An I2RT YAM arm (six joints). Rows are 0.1 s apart.
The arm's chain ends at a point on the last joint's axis. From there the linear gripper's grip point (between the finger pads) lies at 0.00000 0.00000 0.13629 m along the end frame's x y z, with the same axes.
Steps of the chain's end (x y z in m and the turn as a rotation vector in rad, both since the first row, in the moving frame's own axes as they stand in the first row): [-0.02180 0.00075 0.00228 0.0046 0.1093 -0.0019]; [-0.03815 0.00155 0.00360 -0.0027 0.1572 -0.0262]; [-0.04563 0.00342 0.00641 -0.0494 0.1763 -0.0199]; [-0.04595 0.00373 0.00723 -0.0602 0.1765 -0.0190]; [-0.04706 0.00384 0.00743 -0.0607 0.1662 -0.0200]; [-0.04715 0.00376 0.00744 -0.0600 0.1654 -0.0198]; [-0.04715 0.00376 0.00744 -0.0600 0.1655 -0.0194]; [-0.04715 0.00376 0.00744 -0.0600 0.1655 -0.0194]
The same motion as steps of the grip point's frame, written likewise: [-0.00693 0.00011 0.00147 0.0046 0.1093 -0.0019]; [-0.01681 0.00164 0.00192 -0.0027 0.1572 -0.0262]; [-0.02167 0.00988 0.00413 -0.0494 0.1763 -0.0199]; [-0.02196 0.01166 0.00487 -0.0602 0.1765 -0.0190]; [-0.02445 0.01184 0.00530 -0.0607 0.1662 -0.0200]; [-0.02464 0.01167 0.00534 -0.0600 0.1654 -0.0198]; [-0.02463 0.01168 0.00533 -0.0600 0.1655 -0.0194]; [-0.02463 0.01168 0.00533 -0.0600 0.1655 -0.0194]
